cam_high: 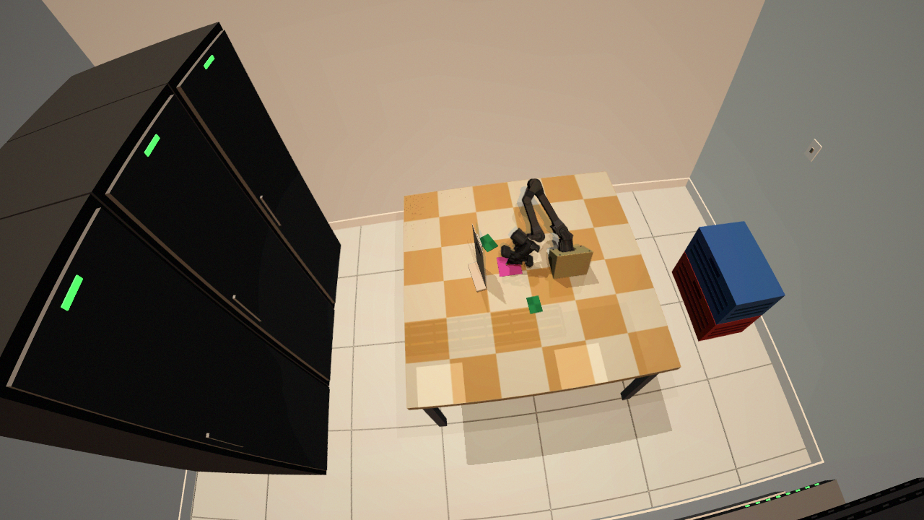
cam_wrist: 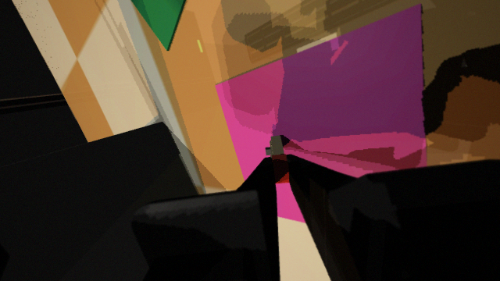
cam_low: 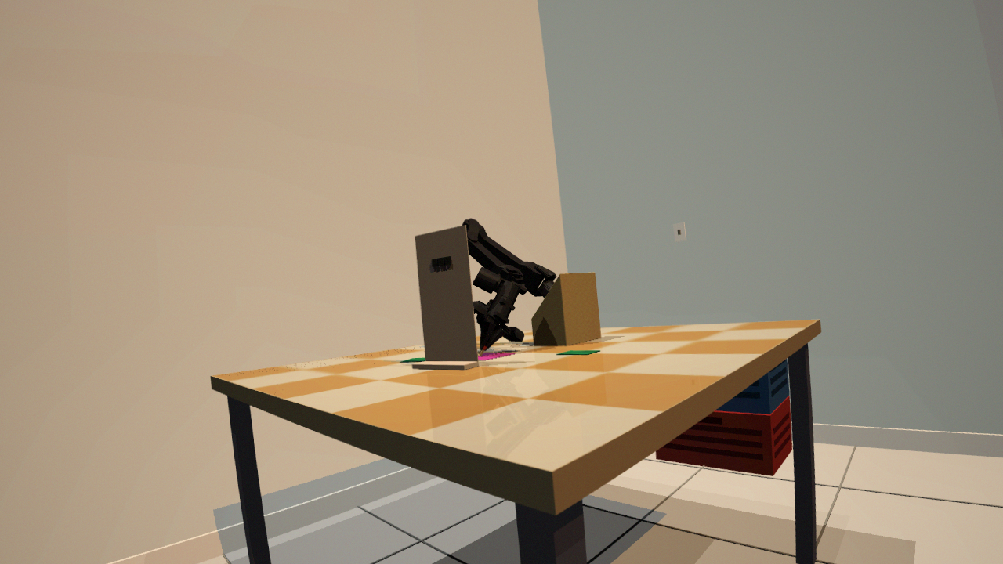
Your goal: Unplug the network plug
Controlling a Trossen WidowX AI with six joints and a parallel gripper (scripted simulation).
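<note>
Now: gripper tip right at the network plug. Round my gripper tip: upright panel (150 mm ahead, 130 mm above, 30 mm to the left); then magenta square (20 mm below, 10 mm behind).
</note>
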